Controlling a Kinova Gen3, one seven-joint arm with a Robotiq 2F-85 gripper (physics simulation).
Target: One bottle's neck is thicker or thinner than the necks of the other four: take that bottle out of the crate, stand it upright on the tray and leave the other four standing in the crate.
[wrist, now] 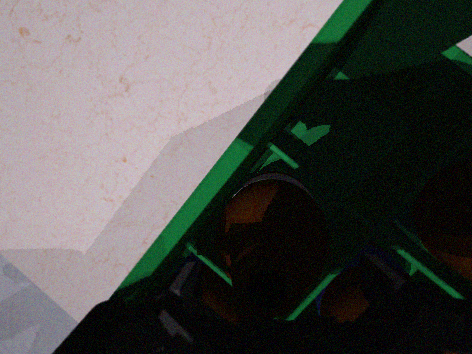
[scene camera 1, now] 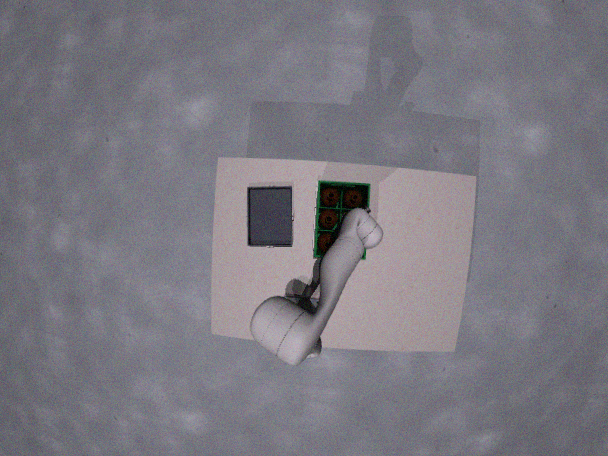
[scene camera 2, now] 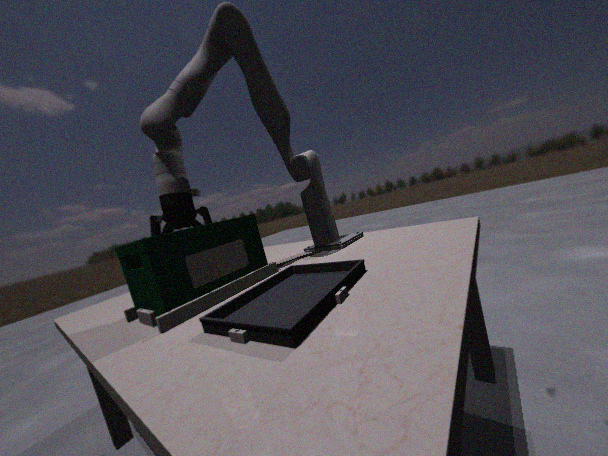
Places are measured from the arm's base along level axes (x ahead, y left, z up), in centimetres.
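Pixels of known places: gripper, between the fingertips: [wrist: 278, 275]; arm's base, origin of its link: [scene camera 2: 326, 242].
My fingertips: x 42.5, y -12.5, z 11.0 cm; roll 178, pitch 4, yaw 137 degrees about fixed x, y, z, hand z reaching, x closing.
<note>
Ahead of a thing's pixels: the offset from my fingertips to its middle. "spot": to the spot under its first point. Level surfaces: height alone.
A green crate @(dx -1.0, dy +3.4, dz -3.8 cm) [scene camera 1: 317, 221] [scene camera 2: 147, 274] [wrist: 213, 182] with divided cells stands on the table. Brown bottles stand in it. Three show in the overhead view, one at the back left [scene camera 1: 330, 196], one at the back right [scene camera 1: 352, 197] and one in the middle left [scene camera 1: 328, 219]. The arm hides the other cells there. My gripper [scene camera 2: 180, 223] is open, points straight down and dips into the crate's top. In the wrist view a shadowed brown bottle @(dx -0.5, dy -1.1, dz -4.0 cm) [wrist: 247, 205] stands right below me, with another @(dx -1.0, dy +8.1, dz -4.0 cm) [wrist: 343, 300] beside it. The dark tray @(spot: dx -2.6, dy +32.5, dz -12.0 cm) [scene camera 1: 270, 215] [scene camera 2: 289, 299] lies empty beside the crate.
The marble table @(dz -12.5 cm) [scene camera 1: 417, 270] [scene camera 2: 368, 367] [wrist: 95, 114] carries the arm's base [scene camera 2: 334, 240] behind the tray. A pale rail @(dx -1.6, dy +13.3, dz -11.0 cm) [scene camera 2: 215, 297] runs along the crate's foot on the tray side. The table's edge shows at the wrist view's lower left.
</note>
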